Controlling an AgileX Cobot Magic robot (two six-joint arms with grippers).
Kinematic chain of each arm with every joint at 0, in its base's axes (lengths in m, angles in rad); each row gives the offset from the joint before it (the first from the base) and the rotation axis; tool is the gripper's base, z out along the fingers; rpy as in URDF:
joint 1: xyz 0 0 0.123 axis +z
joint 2: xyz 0 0 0 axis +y
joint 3: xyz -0.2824 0 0.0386 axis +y
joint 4: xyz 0.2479 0 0.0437 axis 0.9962 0 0.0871
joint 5: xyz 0 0 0 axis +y
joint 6: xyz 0.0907 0 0.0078 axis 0.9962 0 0.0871
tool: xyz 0 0 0 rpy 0 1.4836 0
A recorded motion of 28 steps. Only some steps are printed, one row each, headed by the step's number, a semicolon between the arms.
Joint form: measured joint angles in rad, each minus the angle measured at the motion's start. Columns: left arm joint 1, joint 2, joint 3, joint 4, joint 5, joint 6; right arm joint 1, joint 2, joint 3, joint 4, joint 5, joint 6.
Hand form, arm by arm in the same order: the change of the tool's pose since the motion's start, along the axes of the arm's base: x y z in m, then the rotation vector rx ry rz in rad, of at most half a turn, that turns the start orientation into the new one. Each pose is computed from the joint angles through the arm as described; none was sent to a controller.
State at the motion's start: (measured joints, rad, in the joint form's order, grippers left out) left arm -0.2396 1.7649 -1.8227 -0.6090 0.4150 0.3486; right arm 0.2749 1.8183 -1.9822 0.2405 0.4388 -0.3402
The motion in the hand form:
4: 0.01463 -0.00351 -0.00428 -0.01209 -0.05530 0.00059; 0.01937 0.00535 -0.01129 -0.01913 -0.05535 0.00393
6: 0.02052 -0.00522 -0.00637 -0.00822 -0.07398 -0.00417; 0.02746 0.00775 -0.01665 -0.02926 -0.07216 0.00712
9: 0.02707 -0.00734 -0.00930 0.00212 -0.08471 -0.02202; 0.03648 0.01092 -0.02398 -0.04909 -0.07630 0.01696
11: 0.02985 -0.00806 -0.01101 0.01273 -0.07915 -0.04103; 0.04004 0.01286 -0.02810 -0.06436 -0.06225 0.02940
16: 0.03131 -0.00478 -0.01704 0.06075 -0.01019 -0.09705; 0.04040 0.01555 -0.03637 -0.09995 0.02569 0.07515
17: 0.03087 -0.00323 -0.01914 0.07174 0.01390 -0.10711; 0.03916 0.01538 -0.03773 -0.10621 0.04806 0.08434
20: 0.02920 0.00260 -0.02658 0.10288 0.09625 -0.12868; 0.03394 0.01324 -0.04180 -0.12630 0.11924 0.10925
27: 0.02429 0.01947 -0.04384 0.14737 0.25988 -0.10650; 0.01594 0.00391 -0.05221 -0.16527 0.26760 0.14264
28: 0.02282 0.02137 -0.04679 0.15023 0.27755 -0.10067; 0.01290 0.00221 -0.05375 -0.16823 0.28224 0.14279
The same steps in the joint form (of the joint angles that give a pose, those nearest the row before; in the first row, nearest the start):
4: 0.0000 0.0493 -0.0317 -0.1105 -0.0587 0.1208; 0.0000 0.0646 -0.0317 0.0444 -0.0752 -0.0825
6: 0.0001 0.0713 -0.0494 -0.1540 -0.0708 0.1752; 0.0000 0.0939 -0.0497 0.0663 -0.0971 -0.1201
9: 0.0025 0.0986 -0.0759 -0.2017 -0.0619 0.2373; 0.0000 0.1298 -0.0768 0.0896 -0.0999 -0.1642
11: 0.0065 0.1125 -0.0934 -0.2146 -0.0368 0.2587; 0.0000 0.1473 -0.0947 0.0991 -0.0781 -0.1838
16: 0.0268 0.1290 -0.1248 -0.1639 0.0838 0.2305; -0.0025 0.1641 -0.1232 0.1110 0.0386 -0.2007
17: 0.0323 0.1296 -0.1268 -0.1458 0.1143 0.2152; -0.0039 0.1622 -0.1231 0.1125 0.0656 -0.2009
20: 0.0496 0.1301 -0.1283 -0.0872 0.2054 0.1613; -0.0102 0.1497 -0.1128 0.1148 0.1477 -0.2000
27: 0.0837 0.1152 -0.0910 0.0352 0.3274 0.0389; -0.0271 0.0878 -0.0249 0.1128 0.2835 -0.1947
28: 0.0867 0.1087 -0.0746 0.0451 0.3320 0.0286; -0.0294 0.0748 -0.0036 0.1121 0.2902 -0.1938

